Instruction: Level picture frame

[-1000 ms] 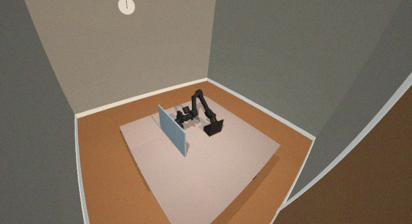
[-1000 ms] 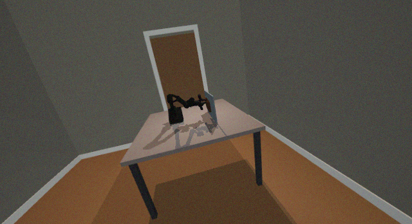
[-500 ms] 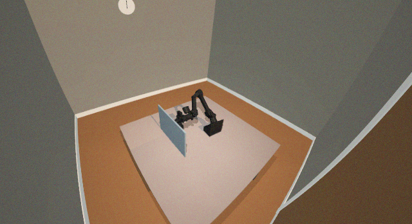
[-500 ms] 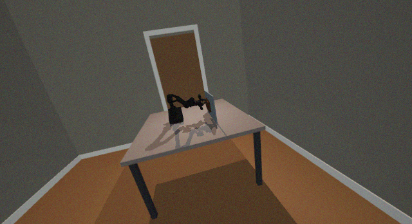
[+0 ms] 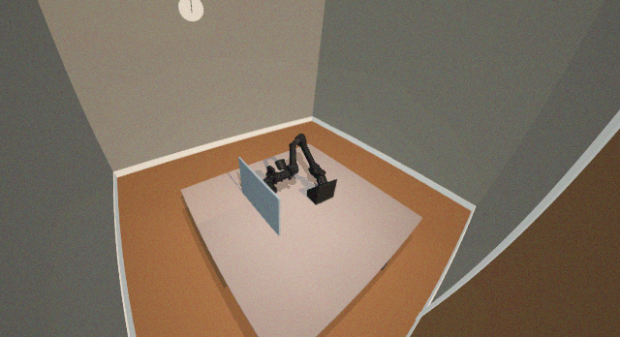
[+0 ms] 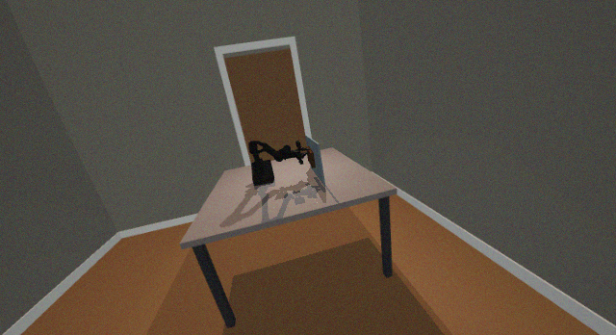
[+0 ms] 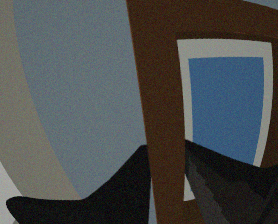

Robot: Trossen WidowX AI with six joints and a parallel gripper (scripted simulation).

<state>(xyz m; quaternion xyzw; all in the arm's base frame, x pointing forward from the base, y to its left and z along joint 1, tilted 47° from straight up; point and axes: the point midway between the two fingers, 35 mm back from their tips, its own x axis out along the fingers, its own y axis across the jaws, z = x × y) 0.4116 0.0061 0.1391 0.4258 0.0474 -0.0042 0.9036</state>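
My gripper tip is 1 cm to the right of the picture frame and 5 cm above it. Also, from my gripper tip: wall panel (2 cm ahead, 1 cm to the left, 7 cm below).
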